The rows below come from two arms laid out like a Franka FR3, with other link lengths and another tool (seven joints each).
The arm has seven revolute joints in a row. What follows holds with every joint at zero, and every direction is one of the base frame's. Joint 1 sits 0.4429 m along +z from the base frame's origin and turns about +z. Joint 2 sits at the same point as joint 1 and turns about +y. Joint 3 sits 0.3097 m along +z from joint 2 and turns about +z. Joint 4 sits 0.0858 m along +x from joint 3 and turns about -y. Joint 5 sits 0.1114 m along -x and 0.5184 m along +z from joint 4 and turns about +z. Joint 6 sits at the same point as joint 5 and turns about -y. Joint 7 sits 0.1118 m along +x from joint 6 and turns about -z. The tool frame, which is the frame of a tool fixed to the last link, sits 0.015 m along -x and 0.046 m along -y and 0.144 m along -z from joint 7; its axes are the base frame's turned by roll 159.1, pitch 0 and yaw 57.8 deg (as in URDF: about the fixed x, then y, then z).
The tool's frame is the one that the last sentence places.
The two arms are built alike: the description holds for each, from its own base.
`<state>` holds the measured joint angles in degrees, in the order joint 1, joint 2, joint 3, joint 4, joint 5, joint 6, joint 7, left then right.
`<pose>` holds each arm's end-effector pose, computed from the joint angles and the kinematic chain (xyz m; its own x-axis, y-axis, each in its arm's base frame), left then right.
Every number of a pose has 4 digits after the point.
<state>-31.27 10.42 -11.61 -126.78 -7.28 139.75 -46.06 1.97 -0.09 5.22 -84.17 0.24 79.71 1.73</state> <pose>0.4974 -0.5221 0.2973 0.3934 0.9103 -0.1286 0.8729 -0.3259 0.3630 0.6740 0.0399 0.7660 0.4479 0.8932 -0.0392 0.8594 -0.4180 0.2945</pose>
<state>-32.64 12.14 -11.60 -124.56 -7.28 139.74 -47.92 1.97 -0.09 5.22 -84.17 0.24 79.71 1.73</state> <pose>0.4954 -0.5427 0.2987 0.3841 0.9130 -0.1376 0.8767 -0.3139 0.3646 0.6740 0.0399 0.7660 0.4479 0.8932 -0.0392 0.8594 -0.4180 0.2945</pose>
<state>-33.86 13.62 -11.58 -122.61 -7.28 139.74 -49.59 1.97 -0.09 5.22 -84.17 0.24 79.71 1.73</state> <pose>0.4932 -0.5609 0.3001 0.3753 0.9154 -0.1457 0.8801 -0.3026 0.3660 0.6740 0.0399 0.7660 0.4479 0.8932 -0.0392 0.8594 -0.4180 0.2945</pose>
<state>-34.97 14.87 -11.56 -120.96 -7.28 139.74 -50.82 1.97 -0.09 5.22 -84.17 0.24 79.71 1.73</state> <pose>0.4900 -0.5767 0.3013 0.3719 0.9156 -0.1527 0.8815 -0.2967 0.3674 0.6740 0.0399 0.7660 0.4479 0.8932 -0.0392 0.8594 -0.4180 0.2945</pose>
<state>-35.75 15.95 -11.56 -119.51 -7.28 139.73 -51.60 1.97 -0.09 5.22 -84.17 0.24 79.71 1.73</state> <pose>0.4884 -0.5891 0.3024 0.3708 0.9150 -0.1589 0.8819 -0.2932 0.3692 0.6740 0.0399 0.7660 0.4479 0.8932 -0.0392 0.8594 -0.4180 0.2945</pose>
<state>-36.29 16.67 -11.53 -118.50 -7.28 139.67 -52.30 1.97 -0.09 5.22 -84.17 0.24 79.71 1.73</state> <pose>0.4876 -0.5974 0.3034 0.3670 0.9158 -0.1631 0.8833 -0.2882 0.3697 0.6740 0.0399 0.7660 0.4479 0.8932 -0.0392 0.8594 -0.4180 0.2945</pose>
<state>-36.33 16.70 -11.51 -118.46 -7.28 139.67 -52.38 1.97 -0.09 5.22 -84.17 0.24 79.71 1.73</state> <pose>0.4876 -0.5977 0.3034 0.3660 0.9162 -0.1632 0.8837 -0.2872 0.3697 0.6740 0.0399 0.7660 0.4479 0.8932 -0.0392 0.8594 -0.4180 0.2945</pose>
